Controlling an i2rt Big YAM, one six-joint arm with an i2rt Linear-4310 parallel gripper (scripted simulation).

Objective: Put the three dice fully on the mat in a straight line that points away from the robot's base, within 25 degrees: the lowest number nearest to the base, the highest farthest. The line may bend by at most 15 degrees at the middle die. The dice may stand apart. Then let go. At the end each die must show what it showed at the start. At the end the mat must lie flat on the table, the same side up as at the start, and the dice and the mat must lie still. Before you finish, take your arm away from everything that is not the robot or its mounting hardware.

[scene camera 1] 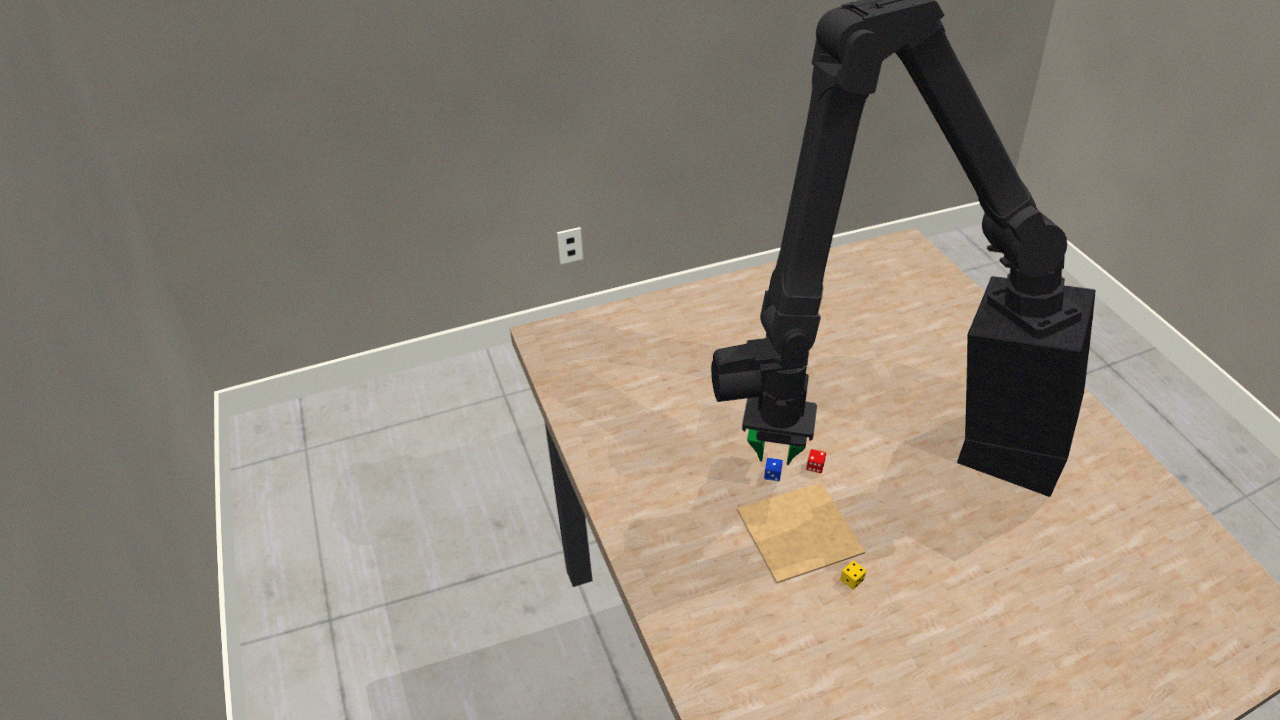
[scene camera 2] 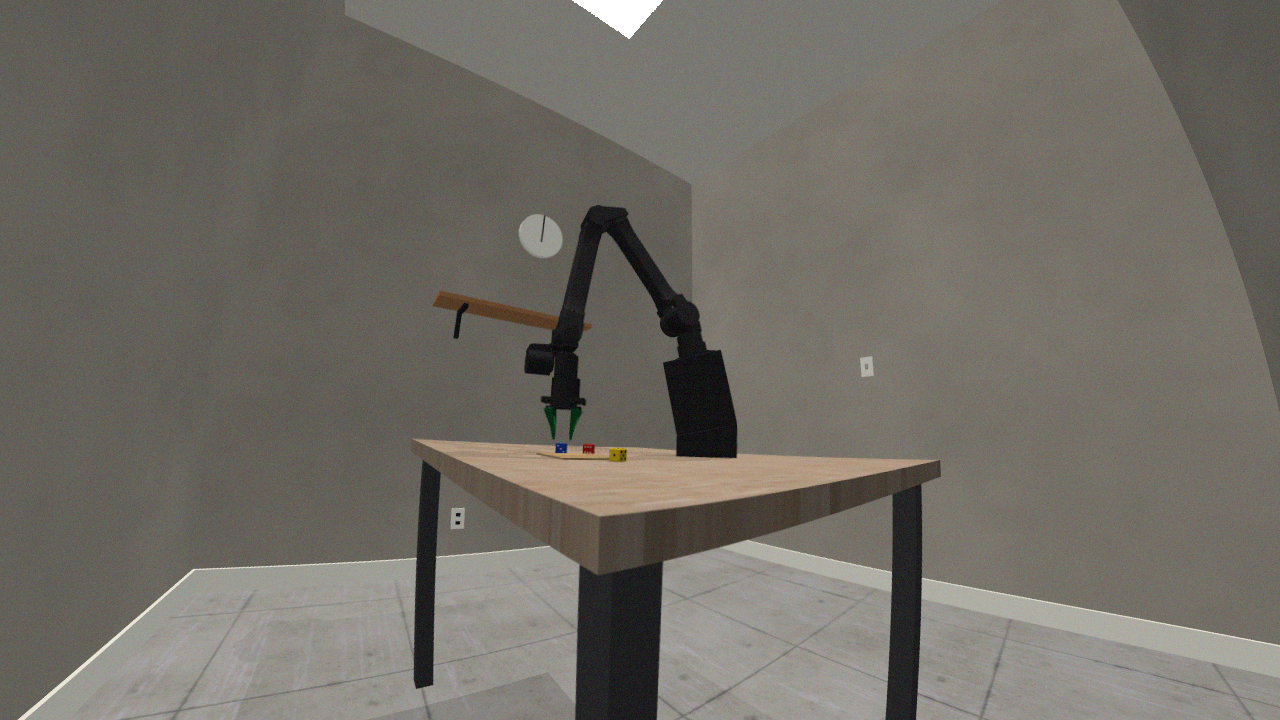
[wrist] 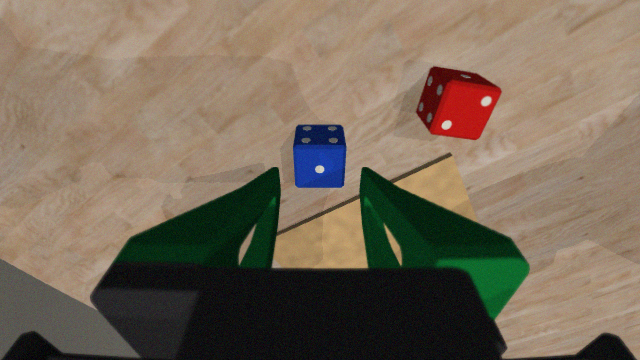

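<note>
My gripper in sight, in scene camera 2 and the wrist view too. Blue die, visible. Red die, visible. Tan mat, visible.
</note>
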